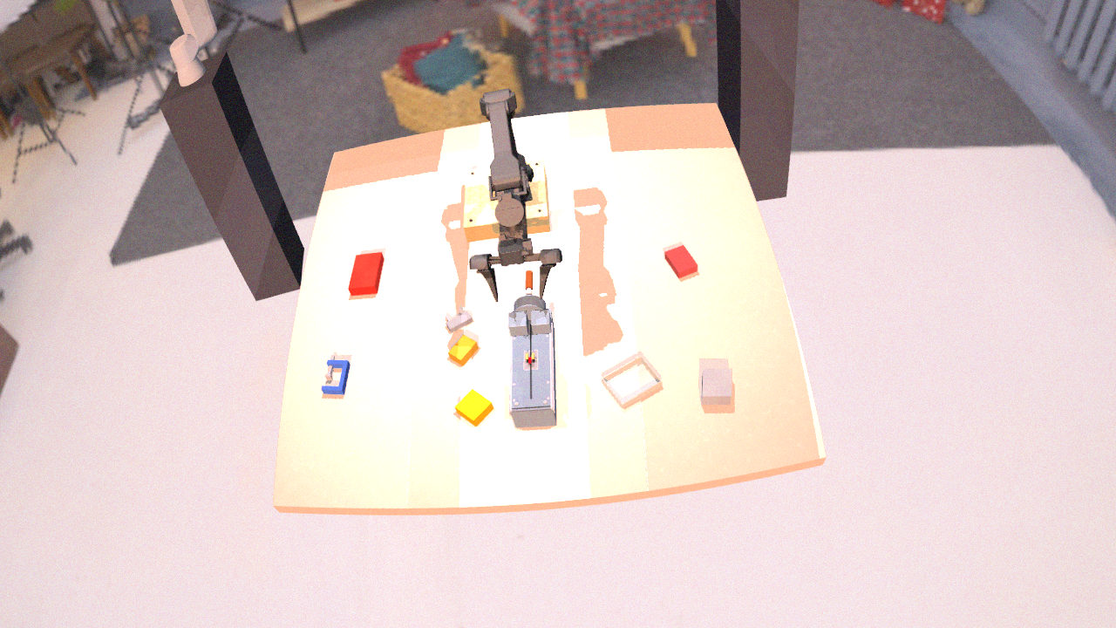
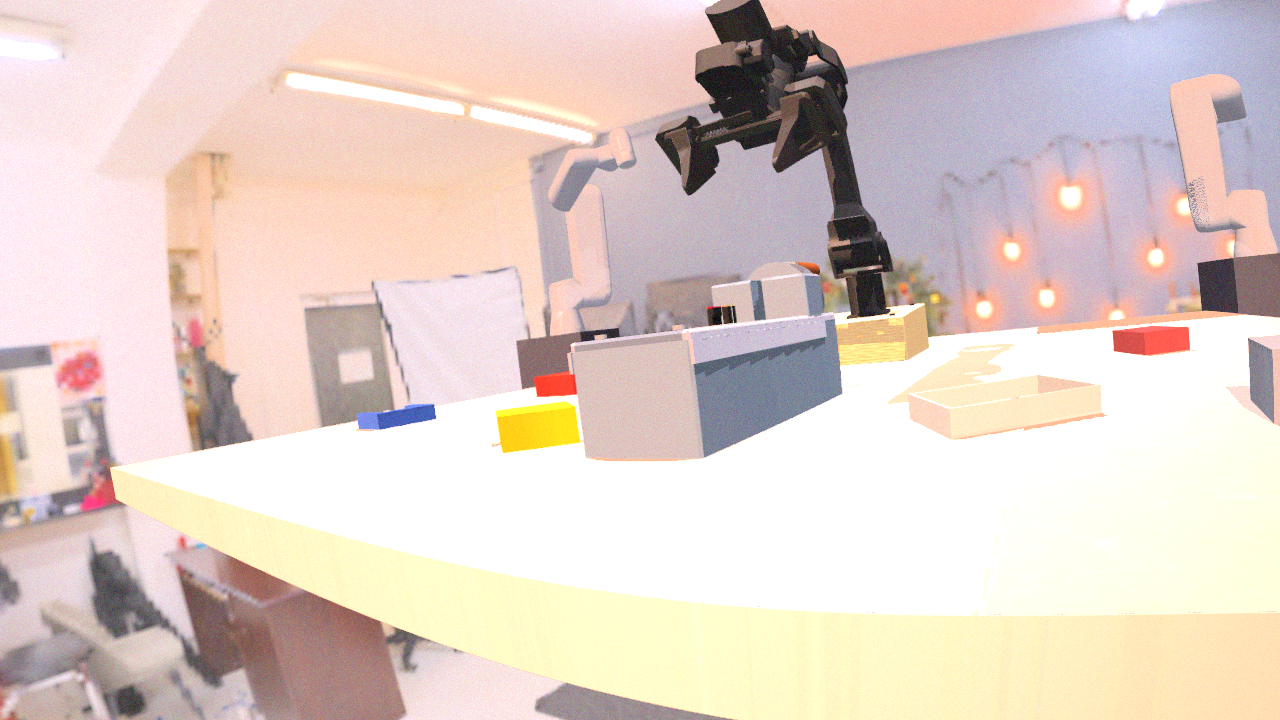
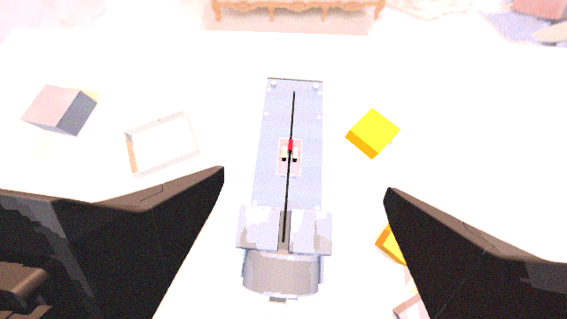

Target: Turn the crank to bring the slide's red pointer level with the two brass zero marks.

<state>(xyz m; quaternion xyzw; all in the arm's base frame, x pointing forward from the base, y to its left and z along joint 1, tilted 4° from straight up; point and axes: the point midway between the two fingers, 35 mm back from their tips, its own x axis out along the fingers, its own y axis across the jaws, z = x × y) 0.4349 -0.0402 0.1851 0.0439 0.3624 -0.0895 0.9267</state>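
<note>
My gripper tip is now 120 mm past the orange crank handle, 30 mm to the right of it and 80 mm above it. The rest, counted from my gripper tip: shallow white tray (130 mm ahead, 200 mm to the left, 190 mm below); then red pointer (70 mm ahead, 120 mm below); then yellow cube (120 mm ahead, 150 mm to the right, 190 mm below).
</note>
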